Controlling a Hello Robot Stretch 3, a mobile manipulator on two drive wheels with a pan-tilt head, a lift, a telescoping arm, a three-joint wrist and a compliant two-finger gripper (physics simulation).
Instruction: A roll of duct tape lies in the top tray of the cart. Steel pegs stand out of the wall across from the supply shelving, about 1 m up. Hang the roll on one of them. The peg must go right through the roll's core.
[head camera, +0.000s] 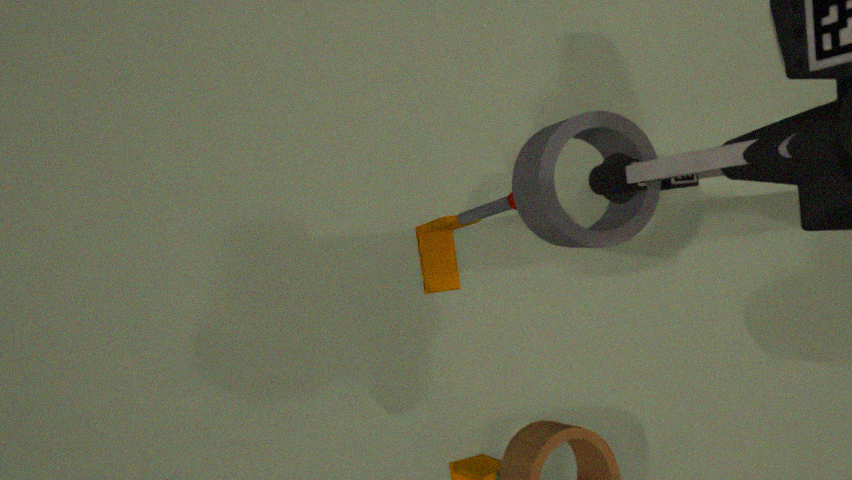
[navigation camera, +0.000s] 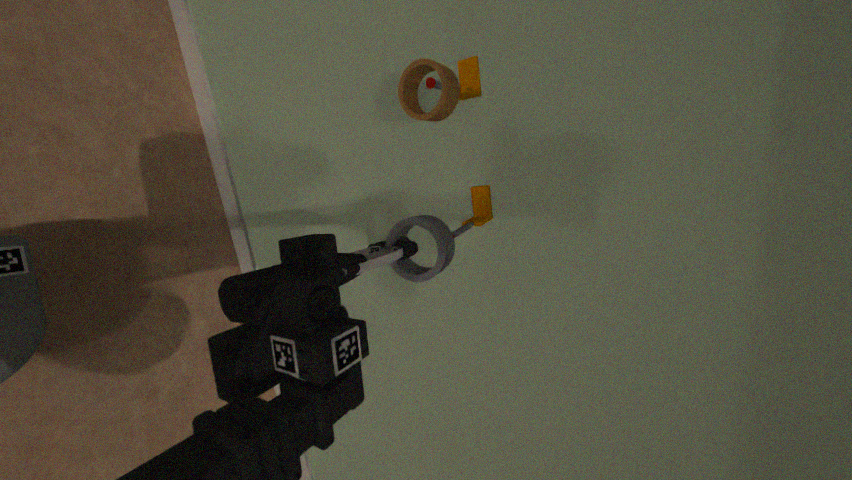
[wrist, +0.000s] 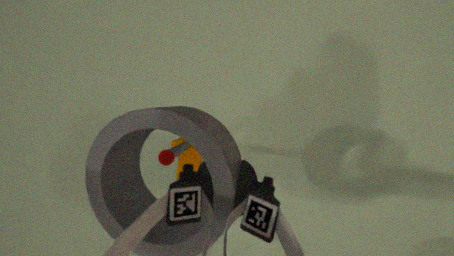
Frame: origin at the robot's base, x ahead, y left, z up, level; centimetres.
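Seen in the pictures: gripper, fingertip midpoint: (head camera: 612, 181) (navigation camera: 404, 245) (wrist: 227, 175).
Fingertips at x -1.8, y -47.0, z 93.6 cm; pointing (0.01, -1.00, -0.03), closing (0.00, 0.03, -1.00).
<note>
Pixels of each thing's top centre, then the offset from my fingertips to it. "spot": a spot on its surface instead. Level surfaces: height alone.
- grey duct tape roll, middle of its top: (head camera: 526, 186) (wrist: 98, 166) (navigation camera: 450, 247) dy +1.8, dx +0.0, dz +9.5 cm
- steel peg, surface spot: (head camera: 485, 211) (wrist: 171, 151) (navigation camera: 462, 229) spot: dy -9.3, dx +1.5, dz +6.8 cm
- tan roll, middle of its top: (navigation camera: 453, 85) dy -7.0, dx +26.2, dz +7.8 cm
- second peg with a red tip, surface spot: (navigation camera: 430, 82) spot: dy -1.8, dx +25.6, dz +6.3 cm
- brown floor, its level: dz -93.5 cm
The grey duct tape roll (head camera: 536, 190) (navigation camera: 444, 244) (wrist: 227, 140) is held upright near the wall, its core facing the wall. My gripper (head camera: 642, 175) (navigation camera: 393, 247) (wrist: 227, 175) is shut on one side of its ring, one fingertip inside the core. A steel peg (head camera: 485, 211) (navigation camera: 462, 229) (wrist: 180, 148) stands out from its orange bracket (head camera: 440, 259) (navigation camera: 481, 202). In the wrist view its red tip (wrist: 166, 157) shows through the core. In the head view the tip is partly hidden at the roll's wall-side edge; its exact depth cannot be told.
A tan roll (head camera: 527, 447) (navigation camera: 410, 95) hangs around a second peg with a red tip (navigation camera: 430, 82) and an orange bracket (head camera: 473, 469) (navigation camera: 469, 77). The green wall (head camera: 238, 119) (navigation camera: 626, 298) meets a pale baseboard (navigation camera: 220, 160) beside the brown floor (navigation camera: 89, 71).
</note>
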